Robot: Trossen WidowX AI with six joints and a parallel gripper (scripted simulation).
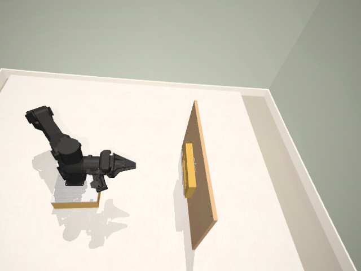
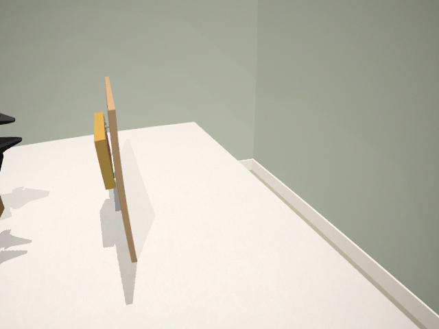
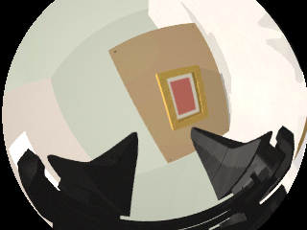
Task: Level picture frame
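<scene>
The yellow picture frame is 20 cm ahead of my gripper tip, 3 cm to the left of it and 8 cm below it. The rest, counted from my gripper tip: wall board (21 cm ahead, 3 cm to the left, 9 cm below).
</scene>
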